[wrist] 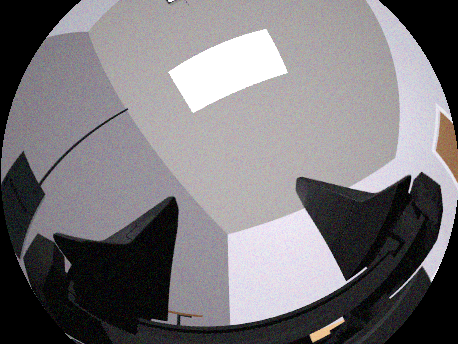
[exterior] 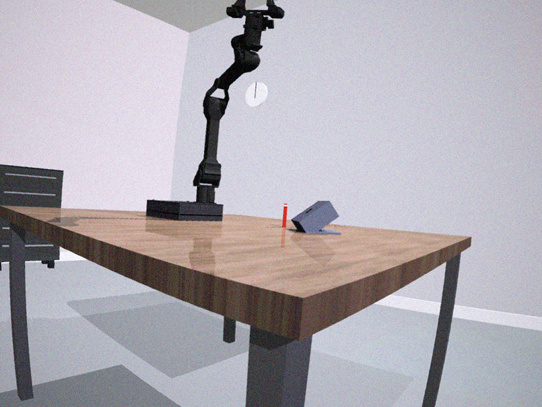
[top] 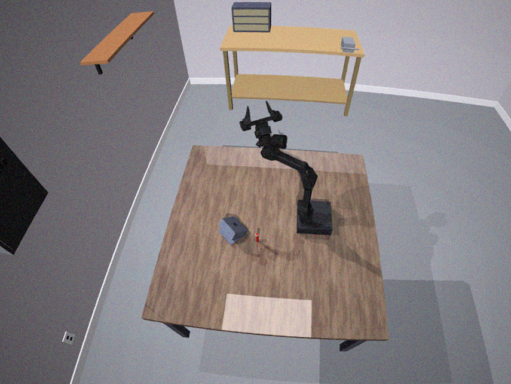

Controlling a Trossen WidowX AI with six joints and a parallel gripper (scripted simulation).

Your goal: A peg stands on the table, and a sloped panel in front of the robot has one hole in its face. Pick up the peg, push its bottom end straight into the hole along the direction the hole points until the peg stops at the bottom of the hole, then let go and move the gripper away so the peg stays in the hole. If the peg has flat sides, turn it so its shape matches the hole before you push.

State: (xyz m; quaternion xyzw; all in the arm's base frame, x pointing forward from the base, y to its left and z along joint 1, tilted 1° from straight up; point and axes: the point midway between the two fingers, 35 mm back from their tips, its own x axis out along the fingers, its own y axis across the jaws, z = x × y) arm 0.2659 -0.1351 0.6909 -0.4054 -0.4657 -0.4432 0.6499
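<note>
Now: gripper tip 1 cm short of the red square peg, 25 cm to the right of it and 73 cm above it. Round my gripper tip: blue-grey sloped panel: 16 cm ahead, 18 cm to the left, 74 cm below.
</note>
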